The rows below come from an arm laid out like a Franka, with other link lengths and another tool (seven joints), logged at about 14 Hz.
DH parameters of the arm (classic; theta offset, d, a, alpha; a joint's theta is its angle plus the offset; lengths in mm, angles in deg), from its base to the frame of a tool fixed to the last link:
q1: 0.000 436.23 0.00 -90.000
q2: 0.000 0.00 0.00 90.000
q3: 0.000 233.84 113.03 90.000
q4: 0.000 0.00 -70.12 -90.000
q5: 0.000 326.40 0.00 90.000
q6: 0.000 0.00 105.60 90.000
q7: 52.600 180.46 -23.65 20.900
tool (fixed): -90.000 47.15 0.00 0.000
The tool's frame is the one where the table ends.
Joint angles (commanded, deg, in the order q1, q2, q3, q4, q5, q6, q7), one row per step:
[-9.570, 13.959, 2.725, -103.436, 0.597, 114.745, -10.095]
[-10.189, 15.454, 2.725, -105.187, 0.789, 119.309, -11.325]
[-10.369, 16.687, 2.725, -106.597, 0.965, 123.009, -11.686]
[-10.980, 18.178, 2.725, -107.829, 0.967, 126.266, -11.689]
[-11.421, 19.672, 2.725, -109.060, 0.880, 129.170, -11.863]
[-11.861, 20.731, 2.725, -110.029, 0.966, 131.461, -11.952]
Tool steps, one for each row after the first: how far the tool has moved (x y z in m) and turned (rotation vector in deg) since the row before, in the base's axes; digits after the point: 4 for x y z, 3 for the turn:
[0.0039, -0.0064, -0.0202, 0.080, -1.366, 0.435]
[0.0029, -0.0018, -0.0163, 0.037, -1.080, 0.010]
[0.0004, -0.0063, -0.0183, -0.037, -0.534, -0.683]
[-0.0018, -0.0044, -0.0188, -0.059, -0.178, -0.277]
[-0.0015, -0.0041, -0.0134, 0.046, -0.275, -0.456]

